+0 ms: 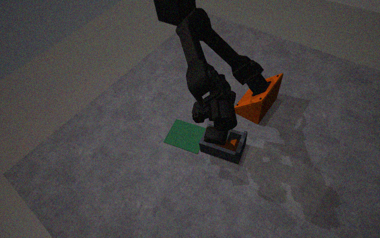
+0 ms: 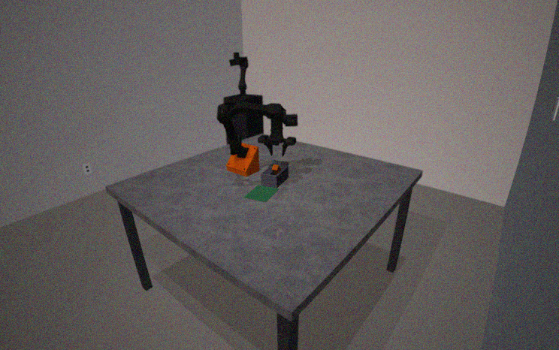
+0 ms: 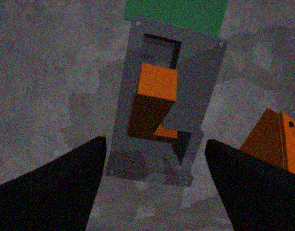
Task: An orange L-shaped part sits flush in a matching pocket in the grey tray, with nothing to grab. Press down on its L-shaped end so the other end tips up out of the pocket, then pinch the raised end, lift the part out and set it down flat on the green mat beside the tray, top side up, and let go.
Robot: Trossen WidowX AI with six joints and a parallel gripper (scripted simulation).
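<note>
Right now the orange L-shaped part is 20 mm behind my gripper tip, 20 mm to the left of it and 100 mm below it. The rest, counted from my gripper tip: green mat (10 mm ahead, 160 mm to the right, 160 mm below).
</note>
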